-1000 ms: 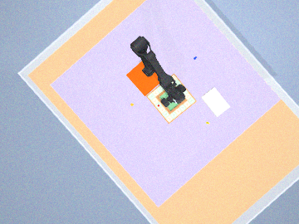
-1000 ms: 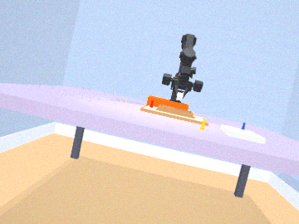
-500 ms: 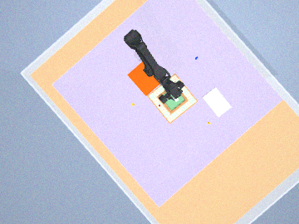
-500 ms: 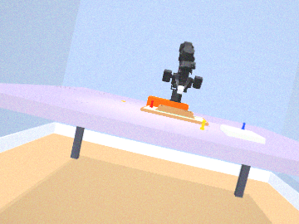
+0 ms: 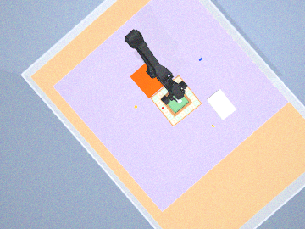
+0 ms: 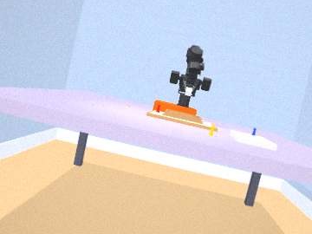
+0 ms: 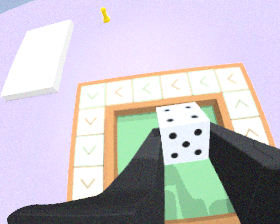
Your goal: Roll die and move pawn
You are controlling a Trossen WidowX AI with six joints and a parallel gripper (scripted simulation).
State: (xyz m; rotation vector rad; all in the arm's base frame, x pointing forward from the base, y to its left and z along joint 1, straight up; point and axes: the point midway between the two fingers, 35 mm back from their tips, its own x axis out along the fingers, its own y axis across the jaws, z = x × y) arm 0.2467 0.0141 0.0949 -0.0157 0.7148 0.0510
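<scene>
Now: the white die right at my gripper tip. Also, from my gripper tip: red pawn (11 cm to the right, 10 cm below, 2 cm behind); then green dice tray (12 cm below); then white pad (26 cm to the left, 23 cm ahead, 12 cm below).
</scene>
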